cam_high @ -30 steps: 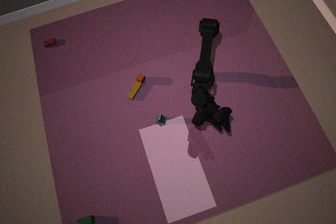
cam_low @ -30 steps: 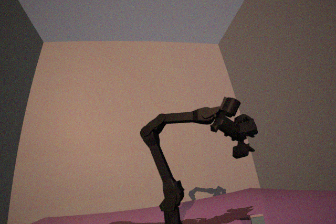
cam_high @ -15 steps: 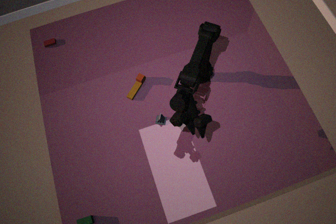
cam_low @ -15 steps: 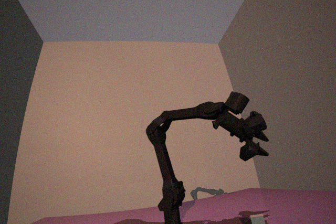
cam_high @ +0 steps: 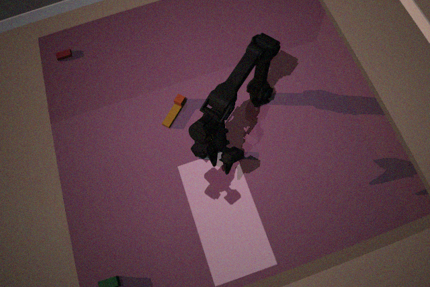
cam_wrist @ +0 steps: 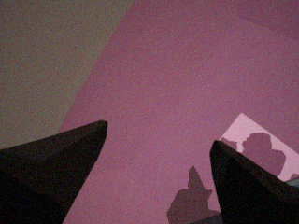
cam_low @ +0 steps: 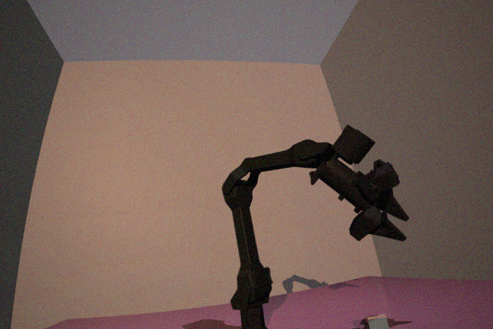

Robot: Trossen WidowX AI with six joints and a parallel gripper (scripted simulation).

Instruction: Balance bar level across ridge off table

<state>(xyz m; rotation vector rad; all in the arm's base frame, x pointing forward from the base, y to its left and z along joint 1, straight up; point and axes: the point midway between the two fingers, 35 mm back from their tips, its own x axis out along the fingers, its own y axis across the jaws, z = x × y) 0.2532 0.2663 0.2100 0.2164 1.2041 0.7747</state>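
Now: gripper tip 36 cm to the left of the bar, 17 cm above it and 7 cm short of it. From my gripper tip the other things lie so: green block (48 cm ahead, 21 cm to the left, 17 cm below); then red block (79 cm to the right, 48 cm ahead, 18 cm below).
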